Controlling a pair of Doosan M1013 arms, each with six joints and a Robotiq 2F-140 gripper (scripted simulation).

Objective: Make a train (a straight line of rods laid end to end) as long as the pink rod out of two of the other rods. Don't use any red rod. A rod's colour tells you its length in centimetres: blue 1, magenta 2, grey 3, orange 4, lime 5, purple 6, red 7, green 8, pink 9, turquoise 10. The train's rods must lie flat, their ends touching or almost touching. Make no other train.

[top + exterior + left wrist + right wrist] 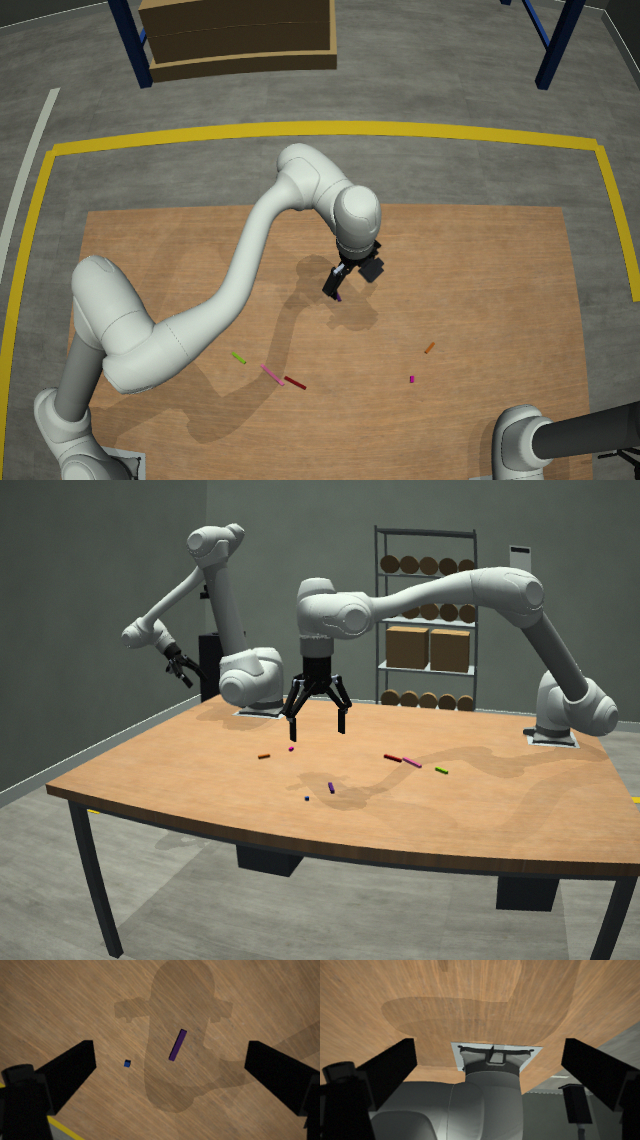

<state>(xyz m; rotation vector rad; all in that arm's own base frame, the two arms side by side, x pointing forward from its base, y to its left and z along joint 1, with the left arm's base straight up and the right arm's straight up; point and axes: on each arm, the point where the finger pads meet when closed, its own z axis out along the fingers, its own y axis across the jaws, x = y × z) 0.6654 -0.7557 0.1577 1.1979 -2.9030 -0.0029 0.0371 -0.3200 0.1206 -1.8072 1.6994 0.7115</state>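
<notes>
Right now my left hand is 220 mm past the lime rod, 320 mm to the right of it and 150 mm above it. Also, from my left hand: orange rod (160 mm behind, 250 mm to the right, 150 mm below); blue rod (100 mm ahead, 10 mm to the left, 150 mm below); purple rod (10 mm ahead, 40 mm to the left, 150 mm below).
</notes>
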